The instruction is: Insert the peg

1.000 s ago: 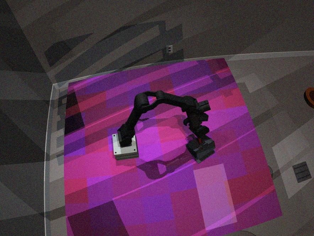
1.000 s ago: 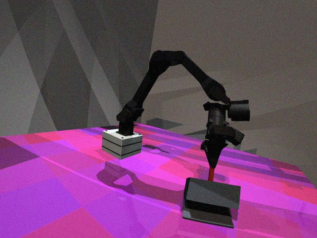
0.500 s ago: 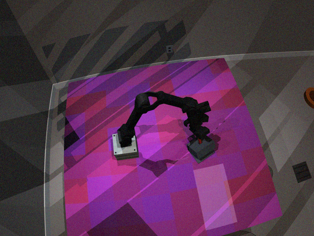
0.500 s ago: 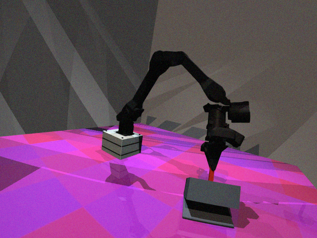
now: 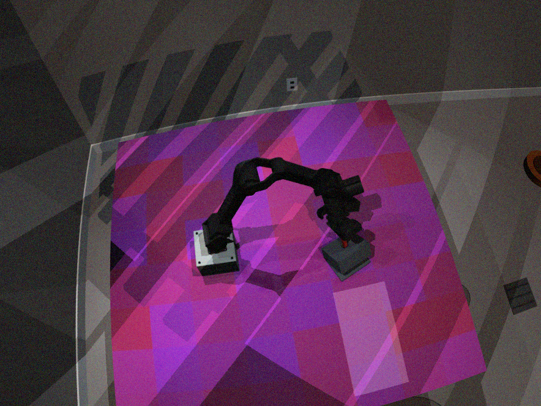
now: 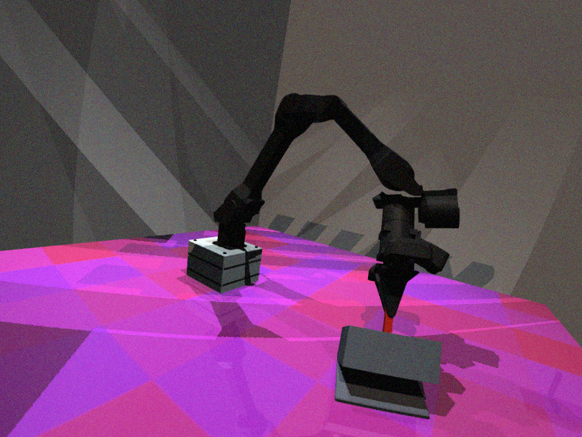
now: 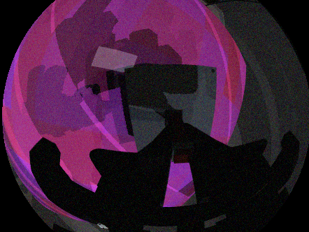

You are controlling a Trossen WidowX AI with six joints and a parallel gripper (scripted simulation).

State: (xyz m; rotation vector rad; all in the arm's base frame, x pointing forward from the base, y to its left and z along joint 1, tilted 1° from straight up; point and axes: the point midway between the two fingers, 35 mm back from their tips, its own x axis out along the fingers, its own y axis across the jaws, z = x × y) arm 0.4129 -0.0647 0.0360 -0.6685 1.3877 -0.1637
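The sloped panel is 1 cm ahead of my gripper tip, 3 cm to the right of it and 5 cm below it. Also, from my gripper tip: red peg 1 cm behind, 1 cm to the left, 1 cm above.
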